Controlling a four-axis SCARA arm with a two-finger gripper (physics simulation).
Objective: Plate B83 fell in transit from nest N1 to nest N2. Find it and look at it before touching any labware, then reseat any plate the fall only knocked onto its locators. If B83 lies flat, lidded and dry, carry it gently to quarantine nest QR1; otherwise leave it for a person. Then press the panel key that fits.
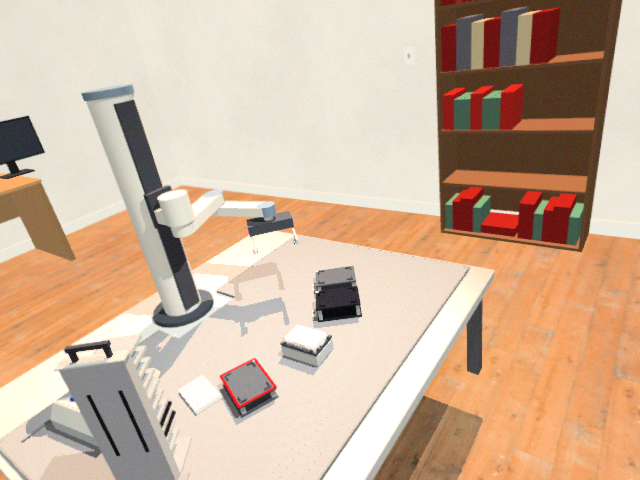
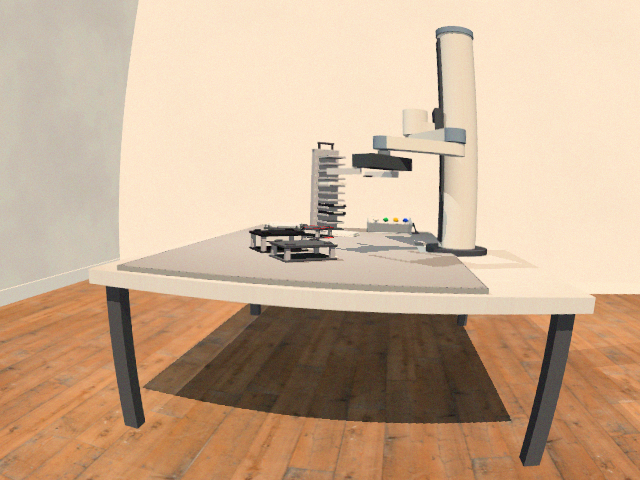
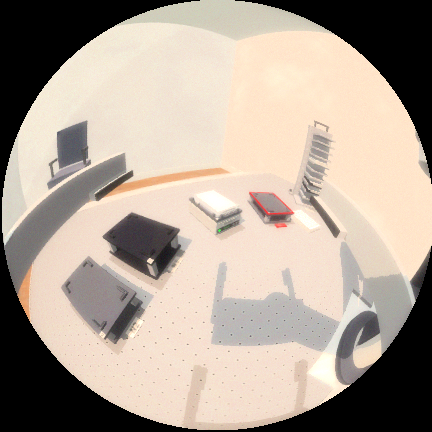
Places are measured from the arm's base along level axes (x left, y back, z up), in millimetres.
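Pixels of known places: gripper, fingertip midpoint: [image 1: 276, 246] [image 3: 221, 169]; arm's base, link origin: [image 1: 184, 309] [image 2: 456, 252] [image 3: 362, 347].
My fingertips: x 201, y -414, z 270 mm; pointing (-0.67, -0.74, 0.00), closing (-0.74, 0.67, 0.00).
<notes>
Ahead of a thing's pixels: the offset from my fingertips to its middle. "spot": to the spot under its first point.
My gripper [image 1: 275, 246] [image 3: 221, 169] is open and empty, high above the mat. Grey nest N2 {dx +193, dy -105, dz -232 mm} [image 1: 336, 275] [image 2: 305, 243] [image 3: 97, 295] and black nest N1 {dx +48, dy -214, dz -225 mm} [image 1: 337, 297] [image 3: 142, 235] stand side by side, their tops bare. The red-rimmed nest {dx -418, dy -191, dz -234 mm} [image 1: 248, 381] [image 3: 271, 202], apparently QR1, is bare too. A white plate-like piece {dx -196, dy -250, dz -195 mm} [image 1: 306, 338] [image 3: 215, 202] sits on a boxy device {spot: dx -243, dy -281, dz -222 mm} [image 1: 305, 355] with a green light. No plate marked B83 can be made out. The key panel {dx -745, dy +151, dz -216 mm} [image 2: 388, 225] has green, yellow and blue keys.
A flat white pad {dx -506, dy -60, dz -250 mm} [image 1: 199, 394] [image 3: 306, 220] lies beside the red-rimmed nest. A tall shelved rack {dx -733, dy -158, dz -36 mm} [image 1: 105, 413] [image 2: 314, 188] stands near the panel. The arm's column [image 1: 124, 175] [image 2: 460, 139] rises at the table's side. A bookshelf [image 1: 516, 181] stands on the floor behind.
</notes>
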